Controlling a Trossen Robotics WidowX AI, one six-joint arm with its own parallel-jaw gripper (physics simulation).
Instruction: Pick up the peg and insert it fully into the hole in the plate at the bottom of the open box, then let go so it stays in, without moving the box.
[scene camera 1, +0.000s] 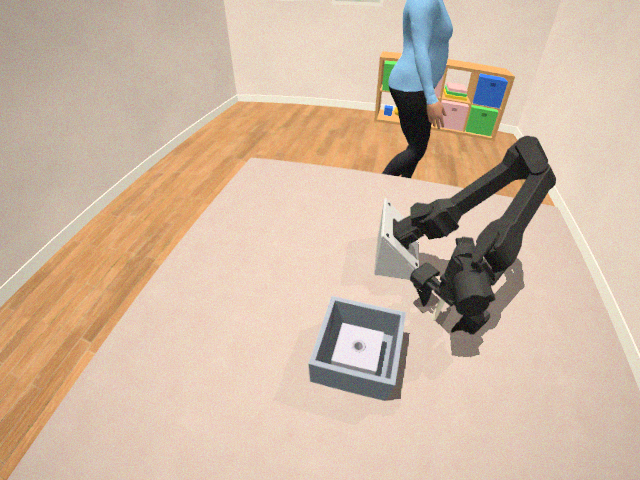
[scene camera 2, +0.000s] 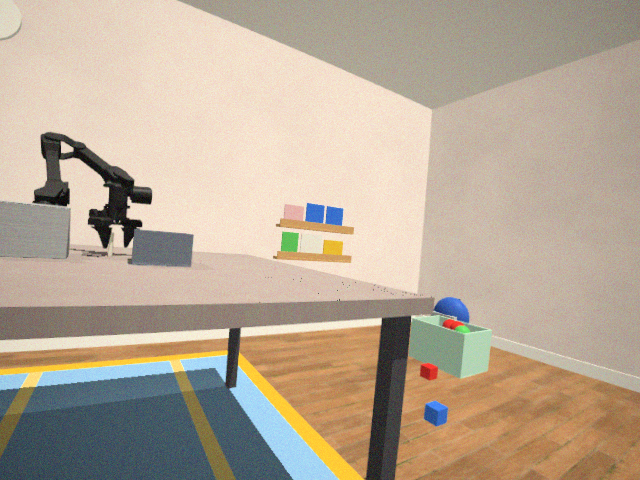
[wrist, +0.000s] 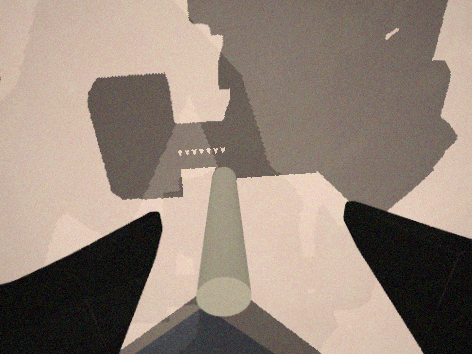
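Seen in the pictures: gripper, between the fingertips: (scene camera 1: 438, 318) (scene camera 2: 115, 248) (wrist: 253, 215); arm's base, origin of its link: (scene camera 1: 400, 234) (scene camera 2: 42, 221).
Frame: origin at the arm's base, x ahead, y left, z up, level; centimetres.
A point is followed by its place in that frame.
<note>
The pale, round peg (scene camera 1: 439, 308) @(z -4.4, x 18.9, y 9.8 cm) (scene camera 2: 110, 245) @(z -6.3, x 18.1, y 9.2 cm) (wrist: 224, 240) @(z -3.3, x 17.8, y 10.5 cm) stands upright on the table. My gripper (scene camera 1: 439, 316) @(z -7.1, x 19.8, y 10.2 cm) (scene camera 2: 116, 246) @(z -7.1, x 19.8, y 10.2 cm) (wrist: 253, 215) @(z -7.1, x 19.8, y 10.2 cm) is open, pointing down, with its fingers on either side of the peg. In the wrist view a gap shows on each side of the peg, the wider one on the right. The open grey-blue box (scene camera 1: 351, 379) @(z -2.3, x 38.7, y -8.8 cm) (scene camera 2: 162, 248) @(z -4.8, x 29.3, y -15.9 cm) (wrist: 200, 335) @(z -7.7, x 23.7, y 0.8 cm) stands close by; a corner of it shows at the bottom of the wrist view. The white plate (scene camera 1: 345, 357) @(z -4.1, x 33.6, y -10.4 cm) lies on the box's floor, with its round hole (scene camera 1: 358, 345) @(z -5.6, x 29.8, y -8.0 cm) in the middle.
A grey block with a sloping, light face (scene camera 1: 395, 266) @(z -5.4, x 6.6, y -0.4 cm) (scene camera 2: 36, 229) @(z -2.3, x -0.7, y -5.2 cm) stands behind the box, beside the arm. The table's front edge (scene camera 2: 206, 316) @(z -11.8, x 25.6, y -67.7 cm) shows in the second scene view. A person (scene camera 1: 421, 56) stands beyond the table, before a shelf unit (scene camera 1: 480, 68).
</note>
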